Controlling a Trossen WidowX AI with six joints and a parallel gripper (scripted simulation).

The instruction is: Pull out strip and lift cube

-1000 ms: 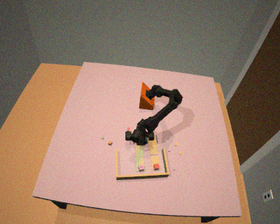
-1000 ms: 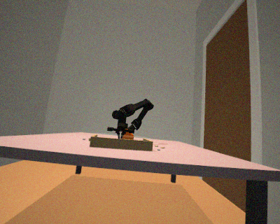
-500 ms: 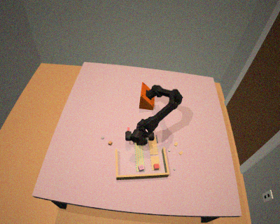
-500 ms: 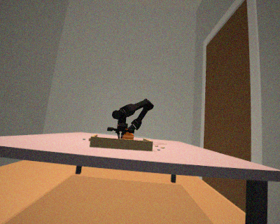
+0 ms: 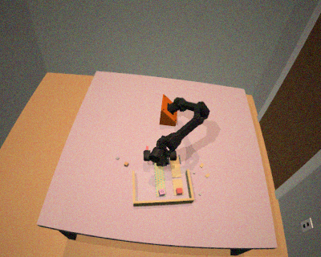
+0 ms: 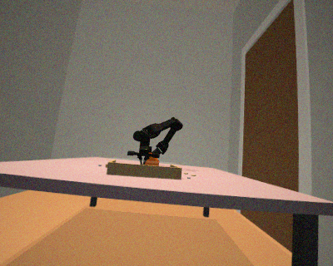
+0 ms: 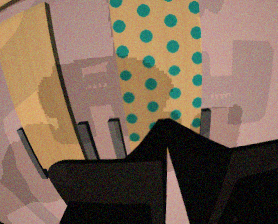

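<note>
The pink labelled cube lies 190 mm ahead of my gripper tip, 30 mm to the left of it and 20 mm above it. From my gripper tip the other things lie so: plain yellow strip 20 mm ahead, 100 mm to the left.
</note>
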